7 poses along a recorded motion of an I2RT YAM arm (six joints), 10 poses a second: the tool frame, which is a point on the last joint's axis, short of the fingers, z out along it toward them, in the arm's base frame.
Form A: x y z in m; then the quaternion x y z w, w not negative.
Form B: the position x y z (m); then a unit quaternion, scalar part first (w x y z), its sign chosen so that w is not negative. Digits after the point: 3 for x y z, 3 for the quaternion.
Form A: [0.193, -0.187, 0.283, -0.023, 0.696, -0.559, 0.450]
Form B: [0.193, -0.187, 0.283, 0.450, -0.023, 0.696, -0.559]
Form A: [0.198, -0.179, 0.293, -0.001, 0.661, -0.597, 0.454]
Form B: [0.198, -0.179, 0.293, 0.454, -0.001, 0.661, -0.597]
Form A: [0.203, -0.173, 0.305, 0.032, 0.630, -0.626, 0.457]
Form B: [0.203, -0.173, 0.305, 0.457, 0.032, 0.630, -0.626]
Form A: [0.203, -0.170, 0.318, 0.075, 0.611, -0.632, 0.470]
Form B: [0.203, -0.170, 0.318, 0.470, 0.075, 0.611, -0.632]
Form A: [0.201, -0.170, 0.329, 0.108, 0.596, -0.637, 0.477]
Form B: [0.201, -0.170, 0.329, 0.477, 0.108, 0.596, -0.637]
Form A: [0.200, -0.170, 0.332, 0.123, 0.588, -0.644, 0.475]
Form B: [0.200, -0.170, 0.332, 0.475, 0.123, 0.588, -0.644]
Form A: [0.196, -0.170, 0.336, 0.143, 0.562, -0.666, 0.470]
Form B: [0.196, -0.170, 0.336, 0.470, 0.143, 0.562, -0.666]
